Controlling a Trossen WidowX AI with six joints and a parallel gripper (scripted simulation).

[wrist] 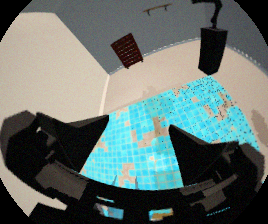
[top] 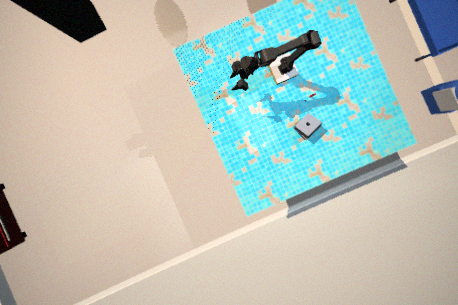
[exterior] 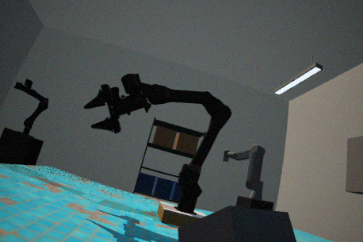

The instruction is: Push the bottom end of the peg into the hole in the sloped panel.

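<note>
Now: gripper tip 29 cm short of the red peg, 49 cm to the right of it and 19 cm above it. Round my gripper tip: grey sloped panel (45 cm ahead, 35 cm to the left, 18 cm below).
</note>
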